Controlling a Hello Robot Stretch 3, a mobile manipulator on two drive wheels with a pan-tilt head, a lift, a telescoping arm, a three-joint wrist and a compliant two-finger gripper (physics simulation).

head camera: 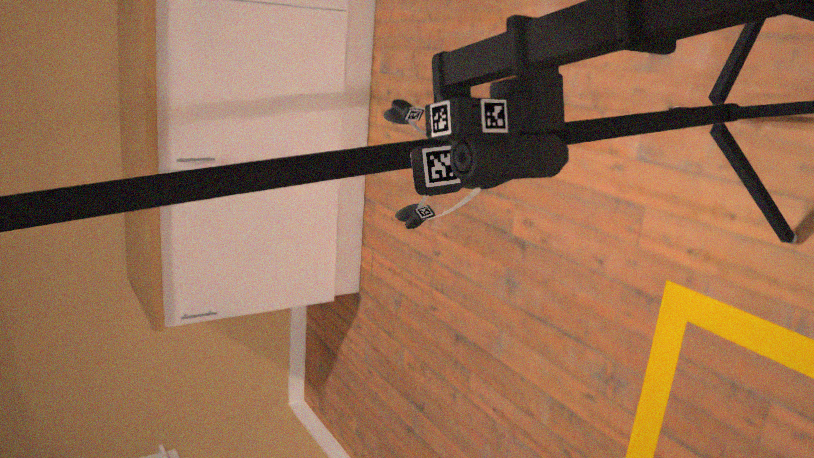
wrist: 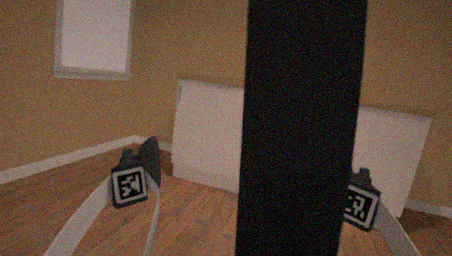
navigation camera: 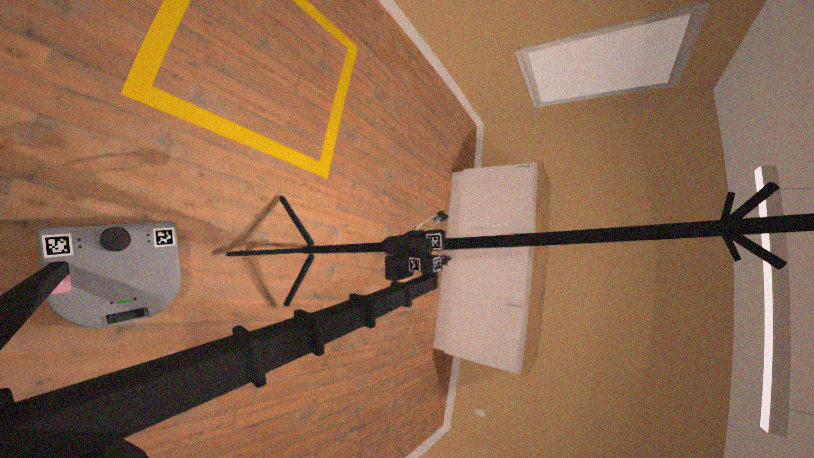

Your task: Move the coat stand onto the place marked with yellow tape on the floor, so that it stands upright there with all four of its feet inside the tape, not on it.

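Seen in the pictures: gripper, between the fingertips: [navigation camera: 446, 237]; robot's base, origin of its link: [navigation camera: 116, 237].
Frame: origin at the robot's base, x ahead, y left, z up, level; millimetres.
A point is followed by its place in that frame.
The black coat stand [head camera: 256, 175] @(x -21, y -666, z 1078 mm) [navigation camera: 569, 234] @(x 1, y -675, z 1211 mm) [wrist: 302, 125] looks upright or nearly so, outside the yellow tape [head camera: 667, 341] @(x 406, y -941, z 1 mm) [navigation camera: 239, 132] @(x 433, y -449, z 1 mm). Three of its legs show in the navigation camera view, spread over the floor between my base and the cabinet; the fourth is hidden. One tape corner lies a short way from the nearest foot. I cannot tell whether every foot touches the floor. My gripper [head camera: 404, 164] @(x -31, y -777, z 839 mm) [navigation camera: 442, 238] @(x -31, y -777, z 839 mm) [wrist: 242, 163] @(x -31, y -777, z 839 mm) is open around the pole. In the wrist view the pole stands between the fingers, close to the right one, with a wide gap to the left one.
A white cabinet [head camera: 256, 239] @(x 164, y -2396, z 505 mm) [navigation camera: 489, 273] @(x -502, y -2230, z 501 mm) [wrist: 207, 135] stands against the wall beyond the gripper. My grey base [navigation camera: 153, 273] @(x -116, y -89, z 160 mm) is on the floor at the left of the navigation camera view, close to the stand's feet. A window [navigation camera: 609, 62] @(x 1341, y -2694, z 1502 mm) [wrist: 95, 35] is in the wall.
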